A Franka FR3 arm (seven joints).
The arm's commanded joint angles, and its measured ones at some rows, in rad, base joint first. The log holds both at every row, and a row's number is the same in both.
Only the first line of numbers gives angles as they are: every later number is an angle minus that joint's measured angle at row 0.
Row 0, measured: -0.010, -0.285, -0.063, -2.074, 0.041, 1.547, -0.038
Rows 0 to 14, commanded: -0.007, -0.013, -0.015, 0.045, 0.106, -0.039, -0.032; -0.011, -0.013, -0.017, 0.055, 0.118, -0.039, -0.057; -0.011, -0.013, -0.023, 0.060, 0.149, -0.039, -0.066; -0.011, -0.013, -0.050, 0.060, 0.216, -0.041, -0.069; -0.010, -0.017, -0.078, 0.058, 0.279, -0.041, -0.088; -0.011, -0.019, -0.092, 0.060, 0.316, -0.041, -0.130; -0.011, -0.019, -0.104, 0.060, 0.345, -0.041, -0.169; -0.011, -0.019, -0.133, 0.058, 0.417, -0.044, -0.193; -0.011, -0.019, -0.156, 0.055, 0.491, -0.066, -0.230; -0.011, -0.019, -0.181, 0.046, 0.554, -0.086, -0.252; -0.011, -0.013, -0.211, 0.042, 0.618, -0.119, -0.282; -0.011, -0.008, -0.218, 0.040, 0.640, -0.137, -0.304; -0.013, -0.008, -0.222, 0.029, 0.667, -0.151, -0.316; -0.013, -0.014, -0.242, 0.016, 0.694, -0.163, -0.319; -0.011, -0.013, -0.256, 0.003, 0.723, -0.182, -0.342
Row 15, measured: -0.008, -0.006, -0.221, 0.044, 0.633, -0.135, -0.283
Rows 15 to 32, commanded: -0.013, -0.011, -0.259, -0.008, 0.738, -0.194, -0.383; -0.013, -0.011, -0.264, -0.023, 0.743, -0.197, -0.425; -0.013, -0.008, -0.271, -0.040, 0.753, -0.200, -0.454; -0.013, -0.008, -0.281, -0.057, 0.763, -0.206, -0.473; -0.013, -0.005, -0.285, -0.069, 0.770, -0.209, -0.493; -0.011, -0.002, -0.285, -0.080, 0.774, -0.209, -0.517; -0.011, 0.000, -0.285, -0.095, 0.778, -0.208, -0.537; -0.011, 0.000, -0.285, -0.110, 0.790, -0.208, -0.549; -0.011, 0.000, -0.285, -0.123, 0.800, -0.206, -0.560; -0.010, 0.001, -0.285, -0.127, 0.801, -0.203, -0.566; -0.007, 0.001, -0.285, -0.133, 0.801, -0.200, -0.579; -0.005, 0.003, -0.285, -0.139, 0.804, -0.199, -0.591; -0.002, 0.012, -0.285, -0.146, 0.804, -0.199, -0.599; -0.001, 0.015, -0.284, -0.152, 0.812, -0.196, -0.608; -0.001, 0.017, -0.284, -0.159, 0.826, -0.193, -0.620; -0.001, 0.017, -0.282, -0.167, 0.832, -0.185, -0.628; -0.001, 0.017, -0.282, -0.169, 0.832, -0.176, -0.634; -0.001, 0.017, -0.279, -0.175, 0.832, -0.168, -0.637
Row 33, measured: -0.005, 0.018, -0.280, -0.149, 0.803, -0.189, -0.605
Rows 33 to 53, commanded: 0.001, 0.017, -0.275, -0.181, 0.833, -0.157, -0.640; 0.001, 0.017, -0.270, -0.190, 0.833, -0.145, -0.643; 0.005, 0.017, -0.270, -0.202, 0.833, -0.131, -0.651; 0.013, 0.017, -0.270, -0.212, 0.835, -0.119, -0.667; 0.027, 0.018, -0.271, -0.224, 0.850, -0.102, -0.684; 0.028, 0.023, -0.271, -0.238, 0.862, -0.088, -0.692; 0.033, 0.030, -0.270, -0.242, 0.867, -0.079, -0.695; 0.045, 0.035, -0.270, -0.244, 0.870, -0.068, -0.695; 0.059, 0.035, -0.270, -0.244, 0.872, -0.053, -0.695; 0.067, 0.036, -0.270, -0.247, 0.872, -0.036, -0.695; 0.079, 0.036, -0.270, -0.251, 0.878, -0.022, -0.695; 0.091, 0.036, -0.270, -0.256, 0.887, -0.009, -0.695; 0.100, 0.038, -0.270, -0.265, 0.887, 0.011, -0.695; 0.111, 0.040, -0.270, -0.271, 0.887, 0.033, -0.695; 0.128, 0.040, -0.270, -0.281, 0.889, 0.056, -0.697; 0.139, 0.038, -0.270, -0.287, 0.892, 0.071, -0.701; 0.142, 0.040, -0.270, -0.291, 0.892, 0.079, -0.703; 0.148, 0.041, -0.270, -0.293, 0.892, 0.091, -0.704; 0.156, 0.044, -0.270, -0.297, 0.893, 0.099, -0.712; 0.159, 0.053, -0.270, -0.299, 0.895, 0.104, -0.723; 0.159, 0.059, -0.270, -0.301, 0.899, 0.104, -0.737
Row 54, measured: 0.147, 0.055, -0.268, -0.277, 0.868, 0.076, -0.694
